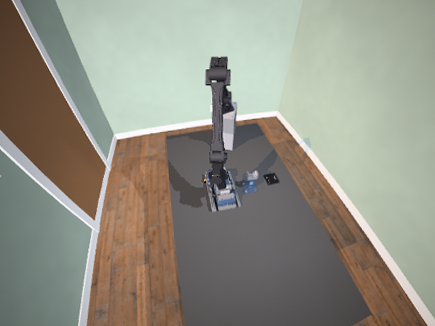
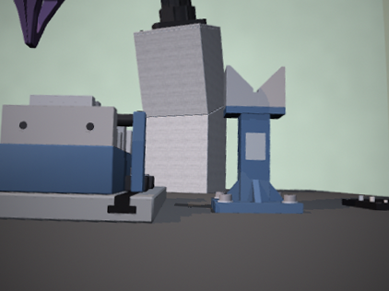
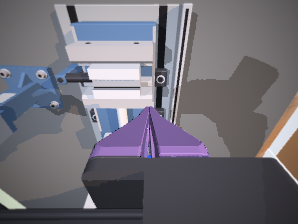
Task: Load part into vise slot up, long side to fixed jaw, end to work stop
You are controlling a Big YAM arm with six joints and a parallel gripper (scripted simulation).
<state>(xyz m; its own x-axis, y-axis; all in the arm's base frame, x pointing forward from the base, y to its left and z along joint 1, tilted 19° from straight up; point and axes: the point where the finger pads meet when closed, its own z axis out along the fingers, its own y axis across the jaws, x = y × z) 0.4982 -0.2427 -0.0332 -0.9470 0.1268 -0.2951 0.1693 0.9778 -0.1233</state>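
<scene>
Right now the part is 10 mm ahead of my hand, 40 mm to the left of it and 70 mm below it. Also, from my hand: dark work stop rod 20 mm ahead, 90 mm to the left, 80 mm below; moving jaw 20 mm behind, 50 mm to the left, 100 mm below; fixed jaw 40 mm ahead, 40 mm to the left, 100 mm below.
</scene>
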